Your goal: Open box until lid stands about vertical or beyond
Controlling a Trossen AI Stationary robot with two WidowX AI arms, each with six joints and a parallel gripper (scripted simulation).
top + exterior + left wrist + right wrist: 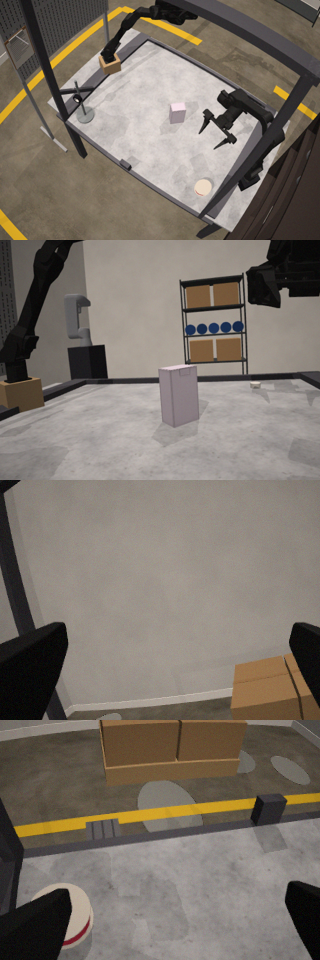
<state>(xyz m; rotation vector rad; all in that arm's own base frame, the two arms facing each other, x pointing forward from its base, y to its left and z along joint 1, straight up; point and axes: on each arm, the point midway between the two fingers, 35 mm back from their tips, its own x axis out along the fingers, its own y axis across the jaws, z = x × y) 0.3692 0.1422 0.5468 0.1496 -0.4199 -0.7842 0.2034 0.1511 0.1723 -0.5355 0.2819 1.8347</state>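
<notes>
My left gripper is now 10 cm to the left of the carton and 56 cm above it.
</notes>
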